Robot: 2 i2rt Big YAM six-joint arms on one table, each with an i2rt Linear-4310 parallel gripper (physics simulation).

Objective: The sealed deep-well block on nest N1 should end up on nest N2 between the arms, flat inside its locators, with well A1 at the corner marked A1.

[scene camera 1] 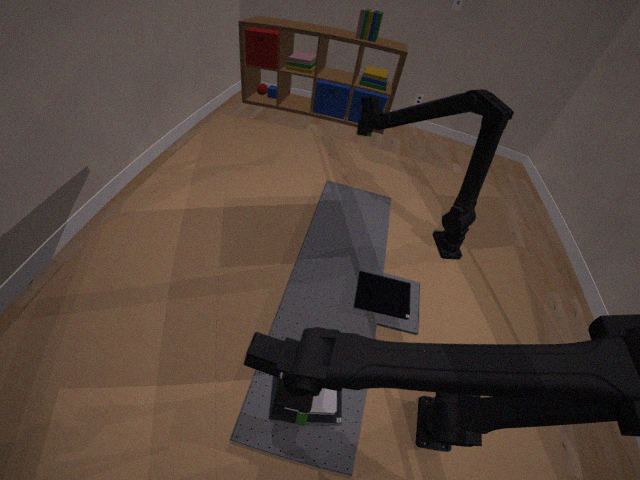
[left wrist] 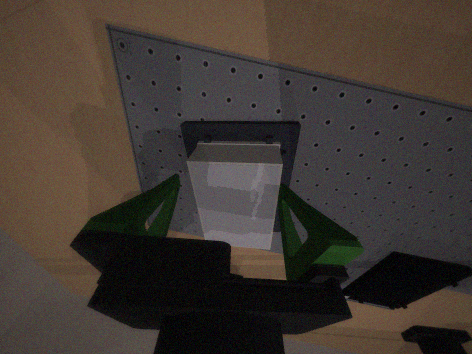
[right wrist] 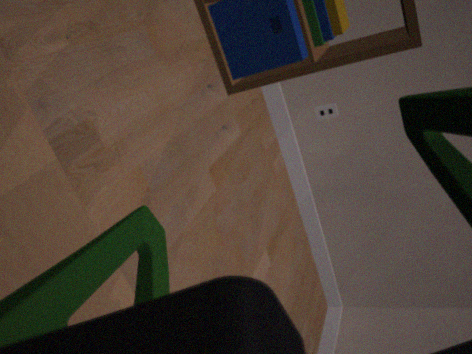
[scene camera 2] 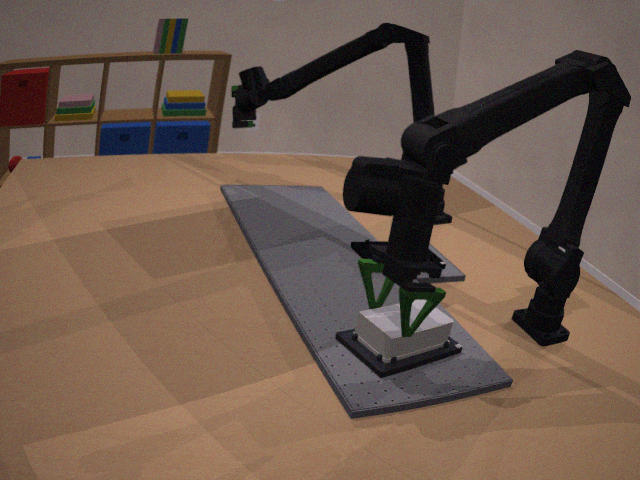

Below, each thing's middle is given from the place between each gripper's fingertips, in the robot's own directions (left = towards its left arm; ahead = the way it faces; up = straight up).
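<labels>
White block [scene camera 2: 379,330]: 113 cm to the left of my right hand, 15 cm behind it, 11 cm below it.
My left hand is 2 cm to the left of the white block, 4 cm past it and 2 cm above it. By its middle, the white block is nearer to my left hand than to my right hand.
</labels>
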